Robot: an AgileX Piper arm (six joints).
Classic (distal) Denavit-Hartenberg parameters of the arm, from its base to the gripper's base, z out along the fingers. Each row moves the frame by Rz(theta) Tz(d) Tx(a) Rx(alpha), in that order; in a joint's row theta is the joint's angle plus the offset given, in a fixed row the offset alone. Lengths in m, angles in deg.
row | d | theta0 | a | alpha
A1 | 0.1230 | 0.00 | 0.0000 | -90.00
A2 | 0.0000 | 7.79 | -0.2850 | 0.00
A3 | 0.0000 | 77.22 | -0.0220 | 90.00
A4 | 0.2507 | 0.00 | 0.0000 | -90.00
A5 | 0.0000 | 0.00 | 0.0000 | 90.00
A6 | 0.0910 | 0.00 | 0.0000 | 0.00
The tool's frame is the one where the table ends.
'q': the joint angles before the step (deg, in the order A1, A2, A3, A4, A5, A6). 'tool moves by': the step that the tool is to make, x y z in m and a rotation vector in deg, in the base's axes. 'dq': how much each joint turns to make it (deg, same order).
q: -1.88, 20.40, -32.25, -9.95, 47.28, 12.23
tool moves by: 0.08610, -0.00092, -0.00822, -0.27, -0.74, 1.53
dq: 0.00, 21.58, -0.05, -4.48, -22.12, 5.35
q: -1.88, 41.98, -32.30, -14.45, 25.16, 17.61
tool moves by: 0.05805, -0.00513, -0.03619, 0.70, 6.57, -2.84
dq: 0.06, 17.66, -0.83, -15.75, -8.54, 18.00
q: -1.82, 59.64, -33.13, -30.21, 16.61, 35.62
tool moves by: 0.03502, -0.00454, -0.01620, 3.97, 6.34, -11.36
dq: 2.04, 11.29, -5.58, -13.07, 7.05, 23.52
